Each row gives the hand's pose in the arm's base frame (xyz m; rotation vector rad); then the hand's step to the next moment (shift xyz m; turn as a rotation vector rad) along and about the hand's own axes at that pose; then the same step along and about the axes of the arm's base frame.
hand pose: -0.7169 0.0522 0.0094 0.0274 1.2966 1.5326
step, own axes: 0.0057 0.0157 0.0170 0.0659 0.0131 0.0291
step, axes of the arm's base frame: -0.0029 0.0184 0.0149 -0.0193 0.0687 -0.0164
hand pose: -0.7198 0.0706 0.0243 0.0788 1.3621 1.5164
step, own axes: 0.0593 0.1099 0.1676 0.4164 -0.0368 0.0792
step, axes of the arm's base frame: 0.0114 0.1780 0.1089 -0.1138 0.3389 -0.2307
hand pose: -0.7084 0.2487 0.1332 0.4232 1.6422 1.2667
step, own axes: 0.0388 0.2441 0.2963 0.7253 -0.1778 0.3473
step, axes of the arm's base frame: 0.1652 0.2838 0.2026 0.0099 0.6572 -0.4962
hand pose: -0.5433 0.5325 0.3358 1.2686 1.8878 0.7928
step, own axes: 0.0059 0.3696 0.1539 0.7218 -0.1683 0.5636
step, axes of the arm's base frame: 0.3102 0.1416 0.2098 0.1944 0.6781 -0.6078
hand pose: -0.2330 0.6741 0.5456 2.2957 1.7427 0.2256
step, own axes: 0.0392 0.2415 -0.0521 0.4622 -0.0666 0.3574
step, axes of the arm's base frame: 0.2195 -0.0181 0.1187 0.1616 0.4241 -0.3739
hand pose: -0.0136 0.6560 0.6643 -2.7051 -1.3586 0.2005
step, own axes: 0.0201 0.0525 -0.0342 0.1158 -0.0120 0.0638
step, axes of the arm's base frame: 0.0590 -0.0163 0.0242 0.0484 0.1025 -0.0690
